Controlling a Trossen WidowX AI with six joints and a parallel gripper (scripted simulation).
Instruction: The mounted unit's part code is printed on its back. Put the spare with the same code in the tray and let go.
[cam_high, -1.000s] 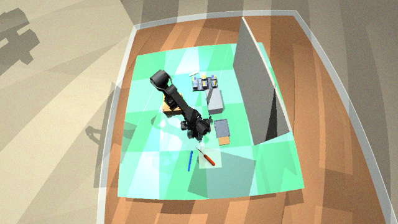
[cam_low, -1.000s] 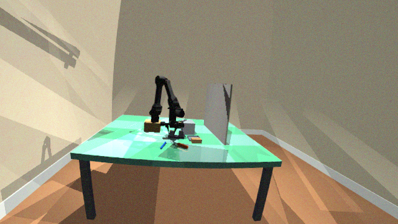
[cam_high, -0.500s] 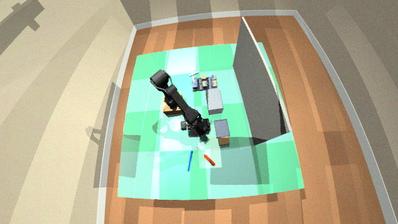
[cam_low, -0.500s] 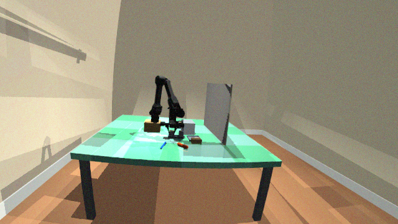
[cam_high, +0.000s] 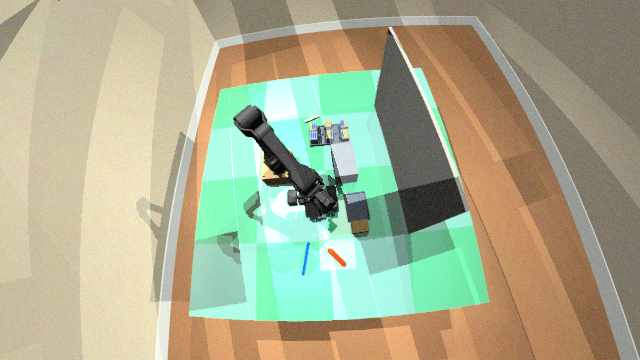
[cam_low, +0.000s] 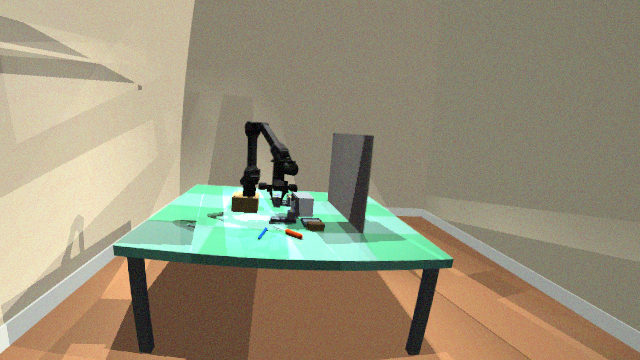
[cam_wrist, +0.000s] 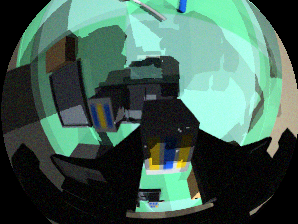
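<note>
Right now my gripper tip is 170 mm short of the tray, 50 mm to the left of it and 80 mm above it. Round my gripper tip: orange block 160 mm ahead, 140 mm to the right, 70 mm below; dark spare 20 mm above; grey mounted unit 170 mm ahead, 160 mm to the left, 30 mm below.
</note>
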